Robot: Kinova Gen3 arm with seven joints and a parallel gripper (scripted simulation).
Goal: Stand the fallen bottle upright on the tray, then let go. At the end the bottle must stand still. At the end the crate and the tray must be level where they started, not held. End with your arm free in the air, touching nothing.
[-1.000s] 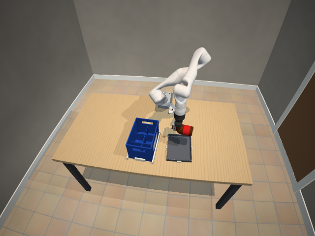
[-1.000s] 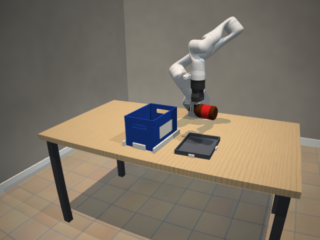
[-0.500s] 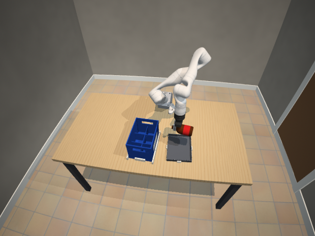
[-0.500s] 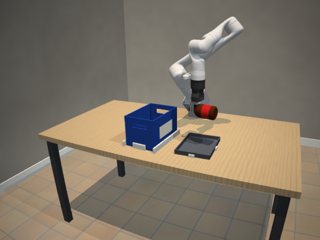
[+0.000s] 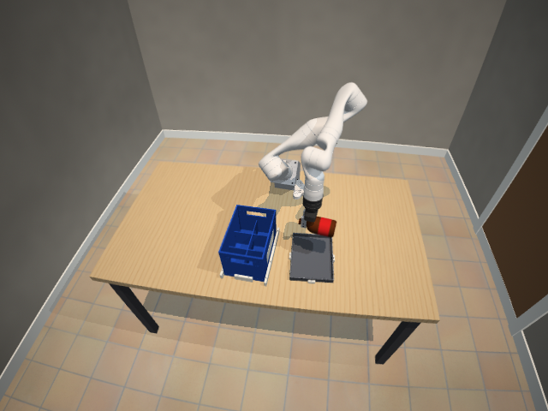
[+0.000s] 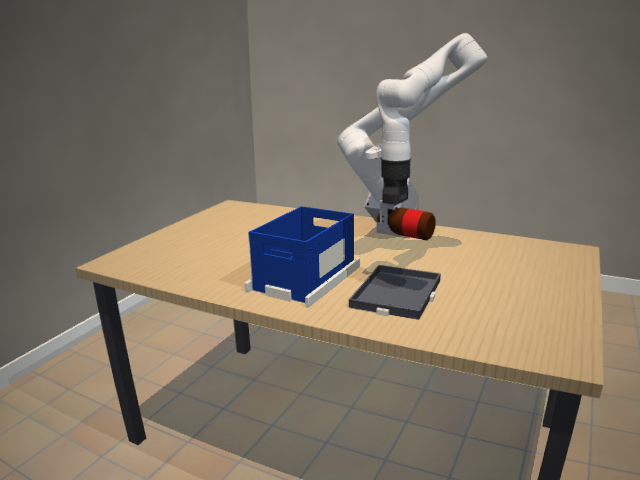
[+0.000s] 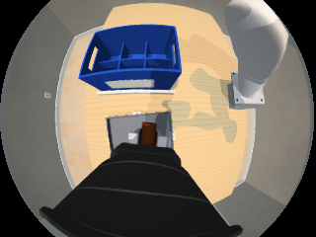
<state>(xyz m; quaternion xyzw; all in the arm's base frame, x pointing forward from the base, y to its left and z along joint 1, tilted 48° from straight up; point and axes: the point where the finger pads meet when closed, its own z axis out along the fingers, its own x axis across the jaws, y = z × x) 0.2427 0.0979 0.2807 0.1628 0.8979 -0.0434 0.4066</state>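
Now: the brown bottle 5 cm to the left of my hand, 2 cm ahead of it and 1 cm below it. The rest, counted from my hand: blue crate: 24 cm to the right, 12 cm below, 3 cm behind; dark grey tray: 19 cm below, 5 cm ahead, 3 cm to the left.
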